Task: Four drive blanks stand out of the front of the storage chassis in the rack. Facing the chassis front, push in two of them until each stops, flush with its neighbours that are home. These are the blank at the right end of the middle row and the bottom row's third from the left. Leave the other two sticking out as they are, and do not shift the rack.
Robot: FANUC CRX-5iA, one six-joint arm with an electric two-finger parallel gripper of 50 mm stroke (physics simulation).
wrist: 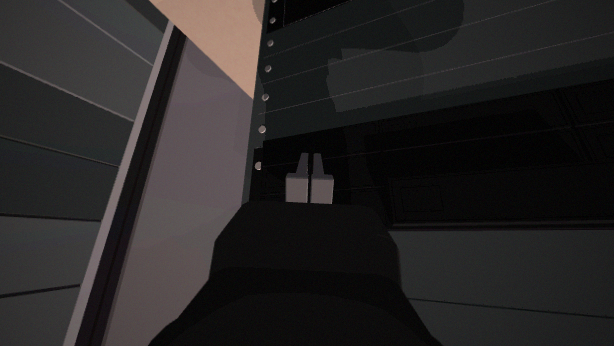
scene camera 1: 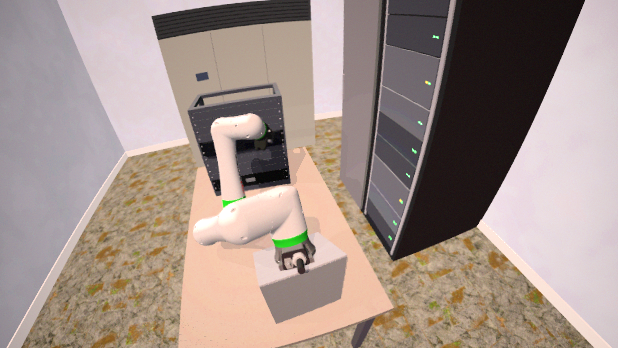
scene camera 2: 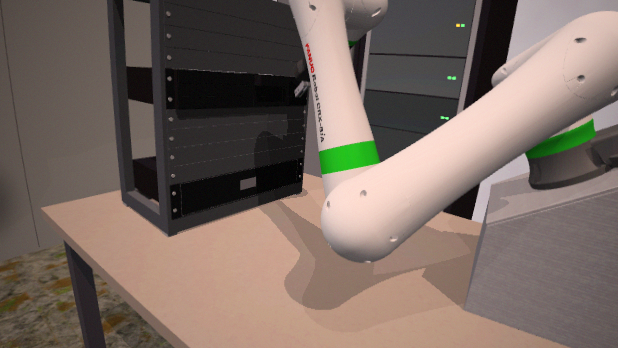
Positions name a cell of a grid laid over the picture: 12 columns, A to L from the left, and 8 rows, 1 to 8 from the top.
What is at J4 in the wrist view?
A rack.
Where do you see a rack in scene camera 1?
F4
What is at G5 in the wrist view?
My gripper.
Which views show the rack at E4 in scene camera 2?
The wrist view, scene camera 1 and scene camera 2: all of them.
